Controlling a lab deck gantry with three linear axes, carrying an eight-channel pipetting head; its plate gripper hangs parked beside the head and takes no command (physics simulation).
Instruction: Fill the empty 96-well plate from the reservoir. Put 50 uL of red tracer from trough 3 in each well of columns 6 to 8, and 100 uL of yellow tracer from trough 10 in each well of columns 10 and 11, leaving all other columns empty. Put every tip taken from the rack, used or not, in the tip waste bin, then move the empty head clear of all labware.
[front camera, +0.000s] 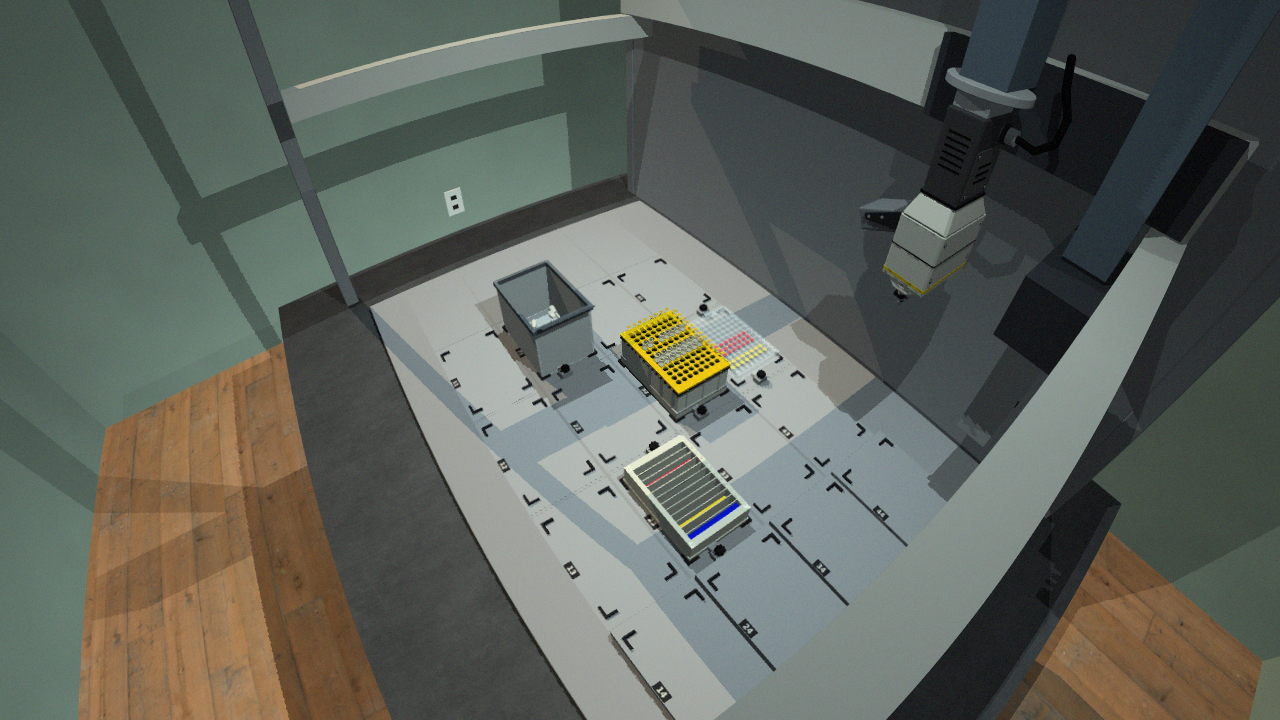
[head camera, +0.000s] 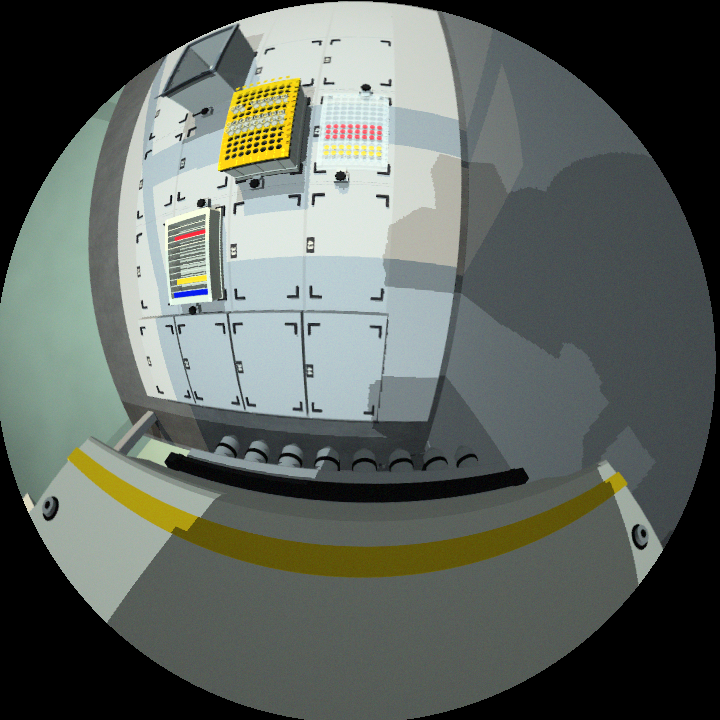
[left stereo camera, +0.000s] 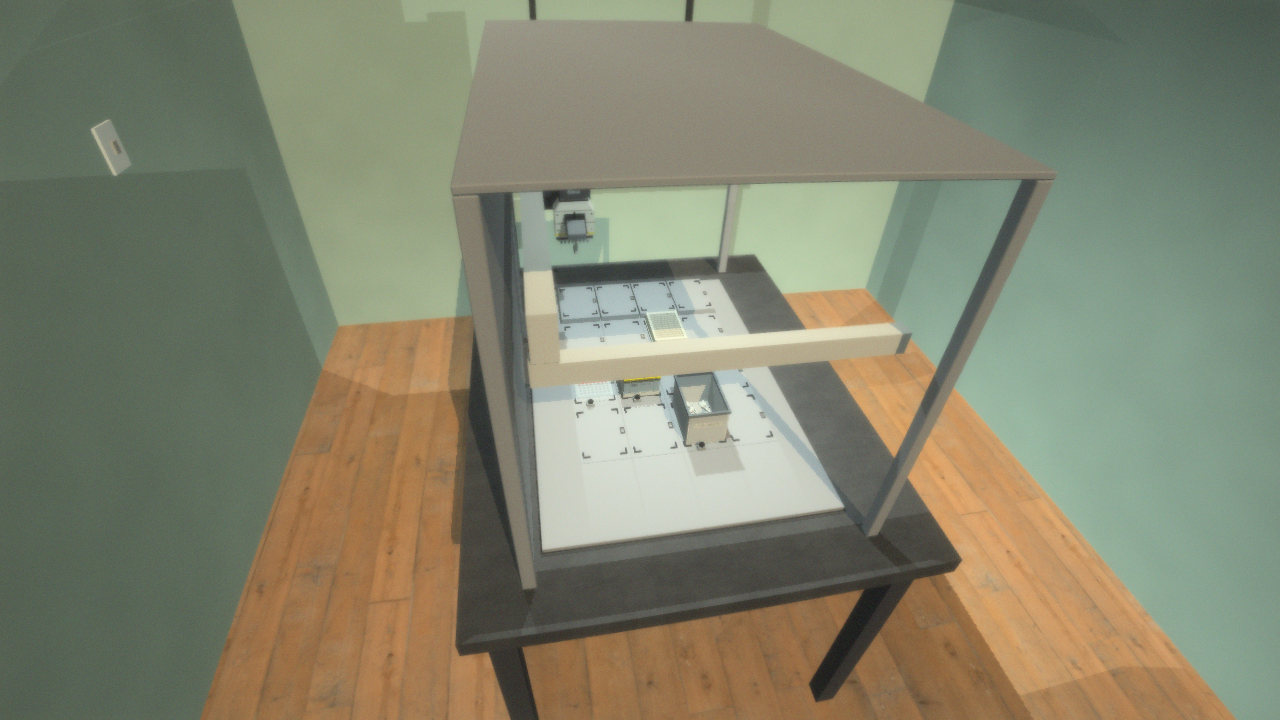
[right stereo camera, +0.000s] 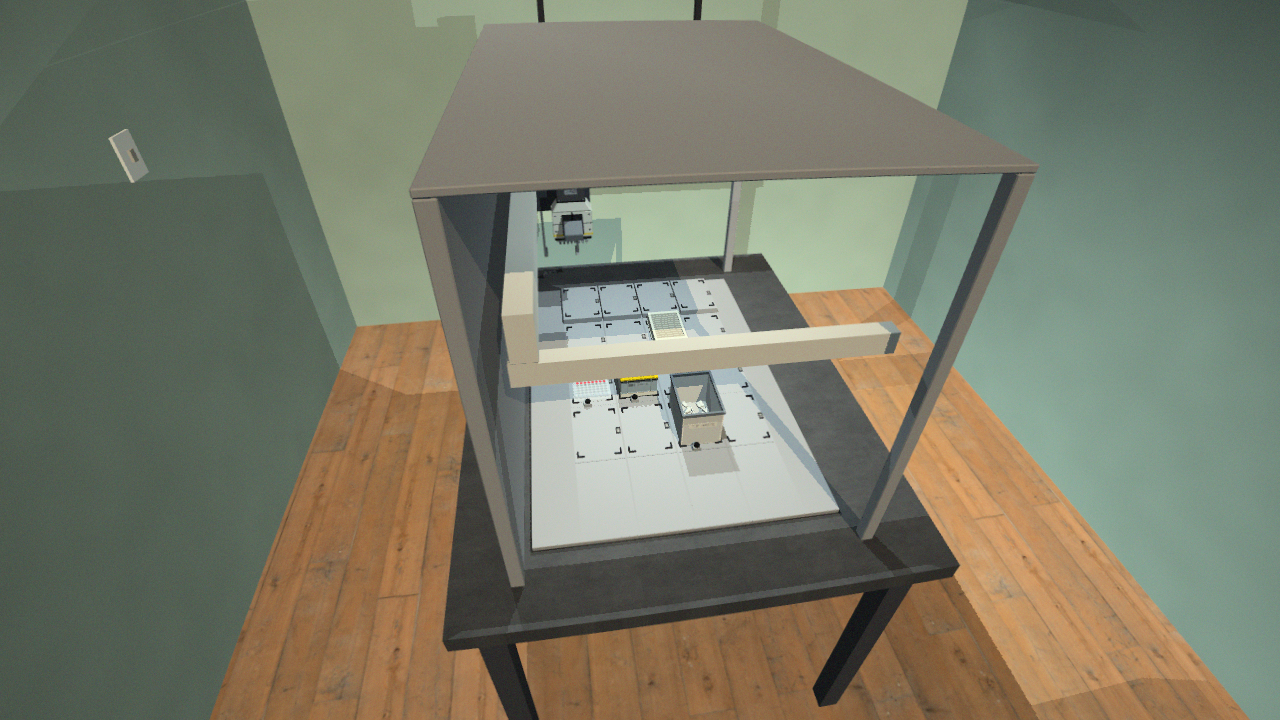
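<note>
The pipetting head (front camera: 935, 237) (left stereo camera: 573, 217) (right stereo camera: 571, 217) hangs high at the back right; its nozzles (head camera: 364, 460) are bare. The dark body of the parked plate gripper (front camera: 1047, 313) is beside it; its fingers are hidden or too small to tell. The 96-well plate (front camera: 739, 340) (head camera: 353, 110) shows three red columns and two yellow columns. The yellow tip rack (front camera: 675, 358) (head camera: 261, 127) holds some clear tips and has many empty holes. The reservoir (front camera: 684, 497) (head camera: 191, 258) has red, yellow and blue troughs. Pale tips lie in the waste bin (front camera: 565, 344) (left stereo camera: 707, 429) (right stereo camera: 702, 431).
The head is away from the labware, above the back right of the deck. A horizontal beam (left stereo camera: 733, 347) (right stereo camera: 716, 347) crosses above the deck. Upright posts (left stereo camera: 962, 358) (right stereo camera: 948, 358) and a roof panel (left stereo camera: 698, 107) (right stereo camera: 698, 107) frame it. Dark knobs (front camera: 718, 550) (head camera: 340, 175) stand beside the labware.
</note>
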